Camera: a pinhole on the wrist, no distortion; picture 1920 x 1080 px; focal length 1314.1 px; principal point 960.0 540.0 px. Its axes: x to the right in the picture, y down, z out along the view. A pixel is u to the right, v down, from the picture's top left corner.
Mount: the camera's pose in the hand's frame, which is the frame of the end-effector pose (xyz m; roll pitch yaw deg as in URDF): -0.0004 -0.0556 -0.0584 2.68 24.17 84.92
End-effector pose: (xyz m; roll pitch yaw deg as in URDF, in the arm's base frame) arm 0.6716 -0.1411 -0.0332 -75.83 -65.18 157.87
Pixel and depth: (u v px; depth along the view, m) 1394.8 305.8 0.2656
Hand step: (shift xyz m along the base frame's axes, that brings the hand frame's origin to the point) -0.1672 -0.1178 0.0323
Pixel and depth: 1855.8 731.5 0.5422
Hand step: -0.5047 -0.2300 -0.1807
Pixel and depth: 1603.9 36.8 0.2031
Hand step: -0.1511 -0.0537 0.0567
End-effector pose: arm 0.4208 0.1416 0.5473 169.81 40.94 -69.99
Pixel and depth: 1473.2 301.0 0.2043
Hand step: -0.1051 -0.0339 -0.0960
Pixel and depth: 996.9 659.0 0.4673
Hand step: -0.2737 0.1338 -0.2488
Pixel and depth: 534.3 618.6 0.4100
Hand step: -0.1364 0.2070 -0.2757
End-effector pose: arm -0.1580 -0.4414 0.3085 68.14 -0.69 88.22
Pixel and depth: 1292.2 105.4 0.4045
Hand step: 0.1797 0.1655 0.2726
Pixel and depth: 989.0 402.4 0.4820
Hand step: 0.2968 0.0780 0.2732
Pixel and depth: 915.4 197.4 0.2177
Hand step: 0.1255 0.0687 0.0712
